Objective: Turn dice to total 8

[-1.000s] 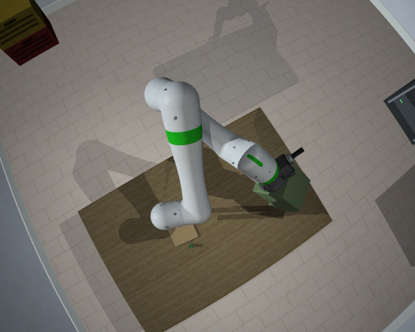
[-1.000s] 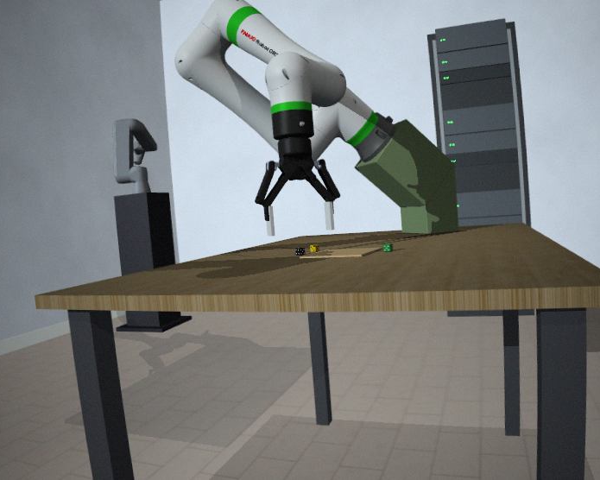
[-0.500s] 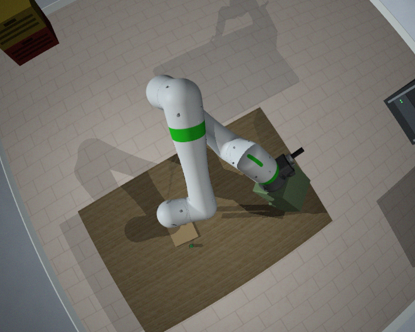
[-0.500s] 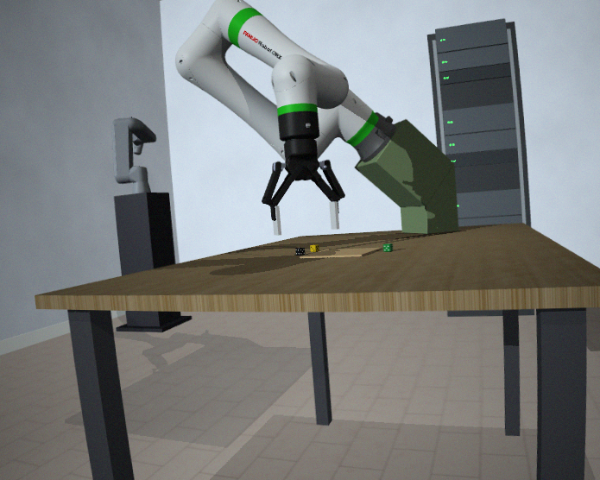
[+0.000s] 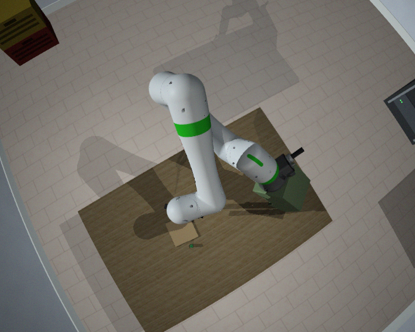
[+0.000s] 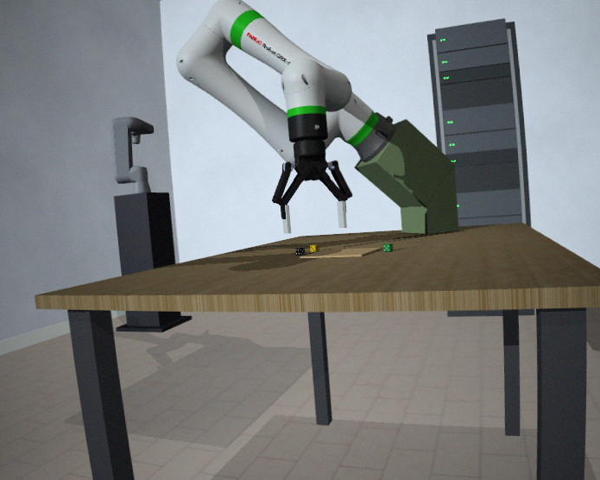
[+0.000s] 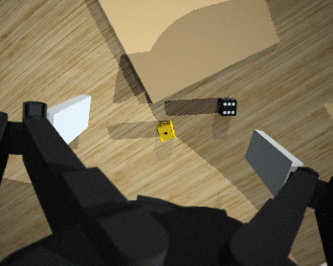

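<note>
My gripper is now 1 cm past the yellow die, 1 cm to the left of it and 5 cm above it. Round my hand: tan mat: 7 cm ahead, 8 cm to the left, 6 cm below; black die: 5 cm ahead, 3 cm to the right, 5 cm below; green die: 8 cm ahead, 18 cm to the left, 5 cm below.
</note>
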